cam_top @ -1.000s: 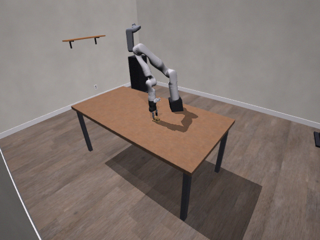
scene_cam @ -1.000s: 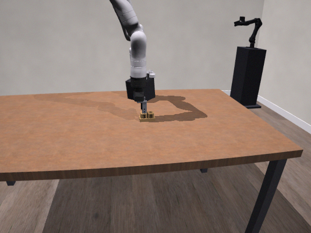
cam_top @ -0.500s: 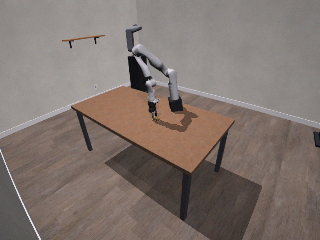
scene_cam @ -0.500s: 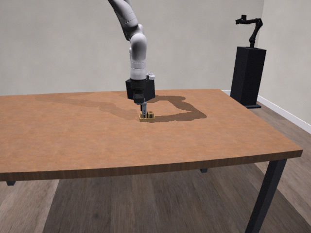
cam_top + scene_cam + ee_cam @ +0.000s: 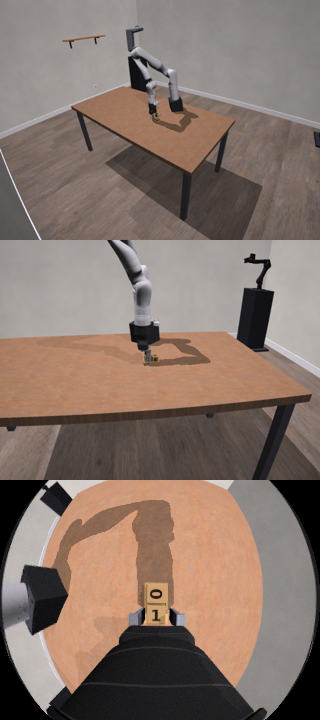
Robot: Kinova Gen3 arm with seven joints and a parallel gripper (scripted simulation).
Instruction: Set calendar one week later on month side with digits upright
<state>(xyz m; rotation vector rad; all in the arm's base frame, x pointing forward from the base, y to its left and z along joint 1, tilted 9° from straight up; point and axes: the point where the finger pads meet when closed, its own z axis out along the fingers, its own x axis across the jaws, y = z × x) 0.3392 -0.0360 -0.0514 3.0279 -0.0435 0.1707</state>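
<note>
Right now the wooden tray is 20 mm to the left of my hand and 30 mm below it.
</note>
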